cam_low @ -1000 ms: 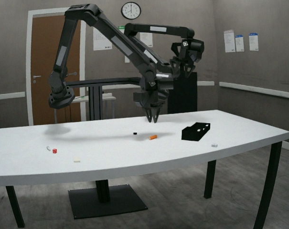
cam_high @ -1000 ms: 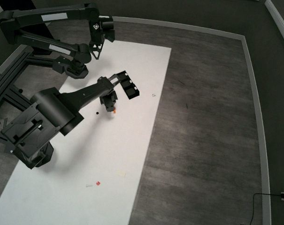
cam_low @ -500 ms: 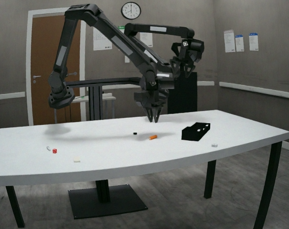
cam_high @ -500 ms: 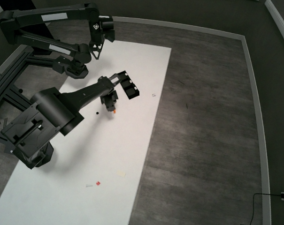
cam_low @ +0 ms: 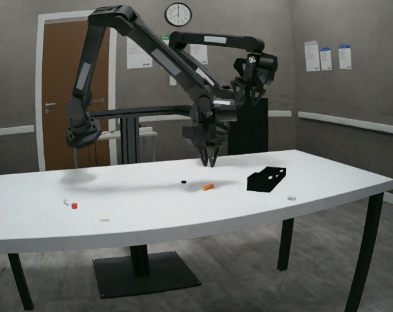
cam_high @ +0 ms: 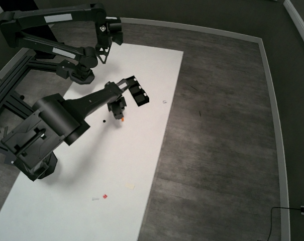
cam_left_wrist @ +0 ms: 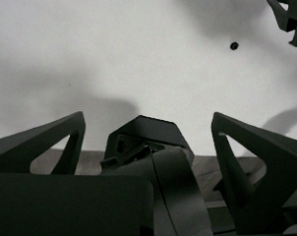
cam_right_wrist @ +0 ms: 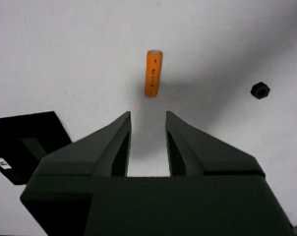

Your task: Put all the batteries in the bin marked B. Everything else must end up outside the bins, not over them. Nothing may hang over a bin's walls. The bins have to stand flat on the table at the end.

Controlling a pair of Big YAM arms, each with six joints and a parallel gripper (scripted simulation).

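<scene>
Now: the orange battery 8 cm below my right hand. The rest, counted from my right hand: silver-white piece: 25 cm ahead, 16 cm to the left, 8 cm below; black bin strip: 22 cm to the left, 6 cm below, 4 cm ahead; black nut: 12 cm behind, 8 cm below, 4 cm to the right.
</scene>
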